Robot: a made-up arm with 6 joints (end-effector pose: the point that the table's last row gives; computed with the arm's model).
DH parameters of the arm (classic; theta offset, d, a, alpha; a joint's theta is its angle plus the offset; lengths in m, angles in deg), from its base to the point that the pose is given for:
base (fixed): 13.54 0 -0.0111 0
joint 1: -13.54 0.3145 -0.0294 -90
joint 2: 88.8 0 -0.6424 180
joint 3: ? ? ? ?
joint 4: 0 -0.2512 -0.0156 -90
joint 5: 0 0.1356 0.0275 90
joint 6: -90 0.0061 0.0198 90
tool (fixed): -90 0.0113 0 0
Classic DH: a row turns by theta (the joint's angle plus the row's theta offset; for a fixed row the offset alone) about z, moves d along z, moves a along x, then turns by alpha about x.
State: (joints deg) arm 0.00 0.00 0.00 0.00 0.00 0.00
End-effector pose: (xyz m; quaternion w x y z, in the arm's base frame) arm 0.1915 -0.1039 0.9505 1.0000 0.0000 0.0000 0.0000
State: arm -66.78 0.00 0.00 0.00 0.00 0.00
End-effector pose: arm -0.0241 -0.2284 0.9505 0.8349 0.0000 0.0000 -0.5503
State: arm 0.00 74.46 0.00 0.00 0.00 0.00
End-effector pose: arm 0.6346 -0.1039 0.2617 0.7962 0.0000 0.6050 0.0000
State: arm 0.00 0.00 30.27 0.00 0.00 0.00
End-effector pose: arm 0.1612 -0.1039 1.0749 0.9653 0.0000 -0.2611 0.0000
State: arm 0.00 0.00 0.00 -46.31 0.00 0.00
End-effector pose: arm 0.1915 -0.0677 0.8669 0.9194 0.3932 0.0000 0.0000
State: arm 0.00 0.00 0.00 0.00 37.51 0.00
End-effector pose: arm 0.2026 -0.1039 0.9501 0.9469 0.0000 -0.3215 0.0000
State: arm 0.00 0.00 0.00 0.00 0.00 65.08
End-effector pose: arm 0.1915 -0.1051 0.9260 0.8430 -0.5379 0.0000 0.0000
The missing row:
joint 3: -1.2 -0.0145 0.0057 90
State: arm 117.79 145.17 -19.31 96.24 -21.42 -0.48
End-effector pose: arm -0.1057 0.1133 -0.3744 0.6195 0.6953 -0.1439 -0.3348
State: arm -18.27 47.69 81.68 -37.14 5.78 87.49
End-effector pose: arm 0.6360 -0.2844 0.8091 0.8202 -0.4338 -0.2205 -0.3009
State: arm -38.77 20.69 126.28 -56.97 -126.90 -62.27
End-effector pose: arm 0.1117 -0.2028 1.1908 0.8940 0.3706 0.2515 -0.0155
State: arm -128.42 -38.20 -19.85 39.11 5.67 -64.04
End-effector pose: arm 0.0665 0.2322 0.9725 0.4821 -0.0774 -0.2669 -0.8308
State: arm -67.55 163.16 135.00 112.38 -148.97 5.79
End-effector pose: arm 0.2360 -0.3643 -0.3359 0.3912 0.0121 -0.7204 0.5726
